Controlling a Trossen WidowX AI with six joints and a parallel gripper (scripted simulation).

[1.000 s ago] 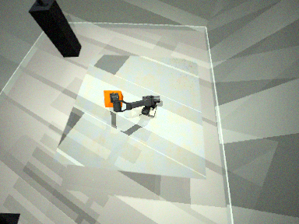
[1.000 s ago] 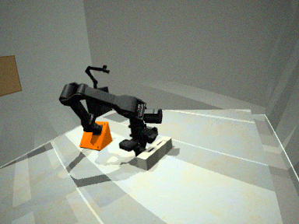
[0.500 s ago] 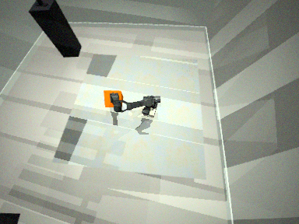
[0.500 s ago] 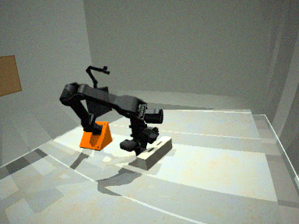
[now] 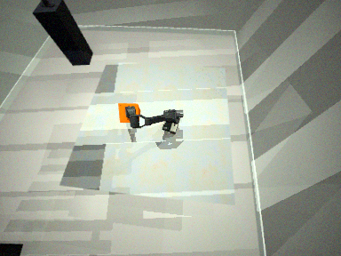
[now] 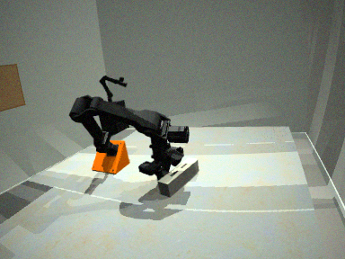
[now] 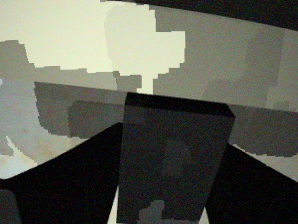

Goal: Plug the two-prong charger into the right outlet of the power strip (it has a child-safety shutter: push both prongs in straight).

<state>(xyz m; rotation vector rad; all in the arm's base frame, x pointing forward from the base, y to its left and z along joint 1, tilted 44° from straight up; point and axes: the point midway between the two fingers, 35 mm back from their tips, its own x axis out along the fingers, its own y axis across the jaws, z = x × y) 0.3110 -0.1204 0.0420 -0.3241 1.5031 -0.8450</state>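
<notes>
Now: the two-prong charger 20 mm ahead of my gripper tip, 10 mm to the right of it and 10 mm above it.
</notes>
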